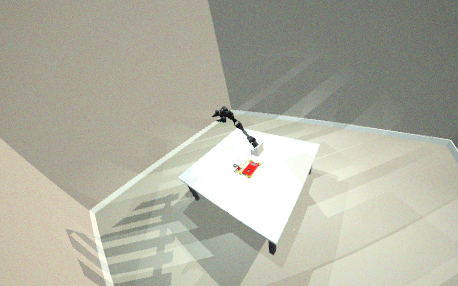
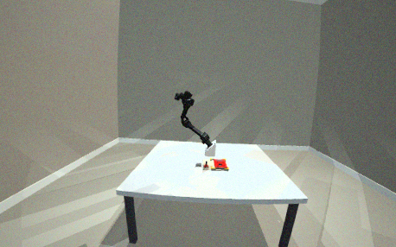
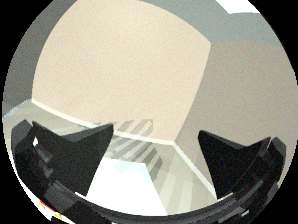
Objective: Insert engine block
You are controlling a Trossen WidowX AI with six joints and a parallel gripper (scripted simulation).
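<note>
My gripper tip is 580 mm above the grey engine block, 190 mm to the right of it and 20 mm short of it.
</note>
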